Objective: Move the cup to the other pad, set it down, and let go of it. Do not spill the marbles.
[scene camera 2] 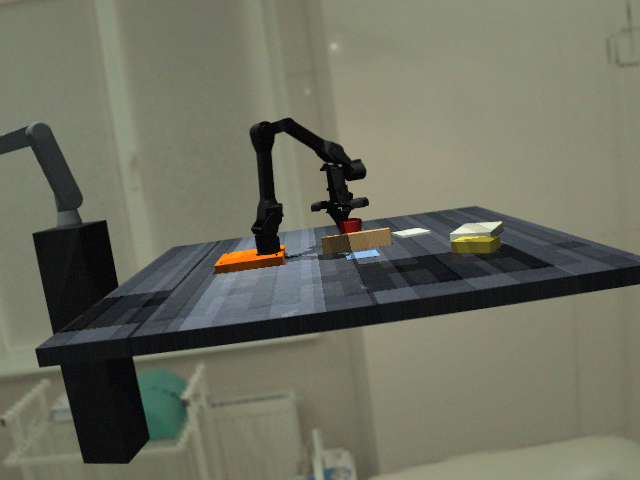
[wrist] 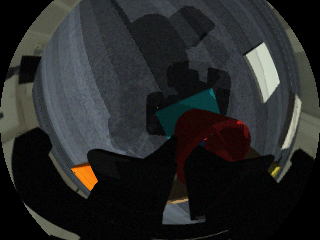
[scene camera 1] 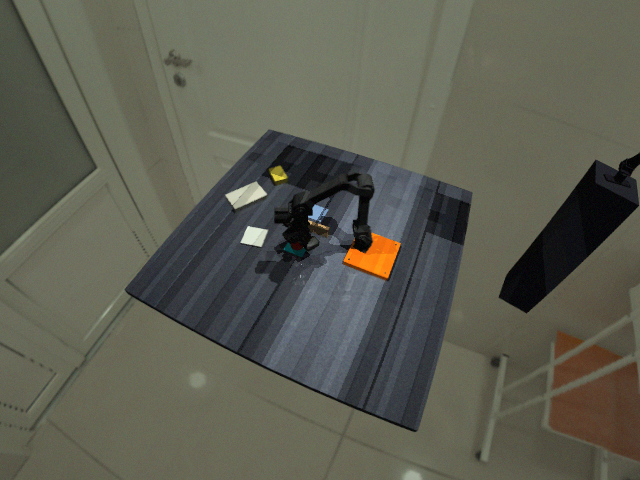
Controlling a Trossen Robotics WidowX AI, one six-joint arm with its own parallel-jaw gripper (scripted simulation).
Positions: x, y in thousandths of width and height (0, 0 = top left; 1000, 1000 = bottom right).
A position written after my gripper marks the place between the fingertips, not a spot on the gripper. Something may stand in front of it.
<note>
I see my gripper (scene camera 2: 535, 480), a cup (wrist: 708, 573) and a white tile (wrist: 823, 294).
My gripper is seen too in the wrist view (wrist: 558, 581).
</note>
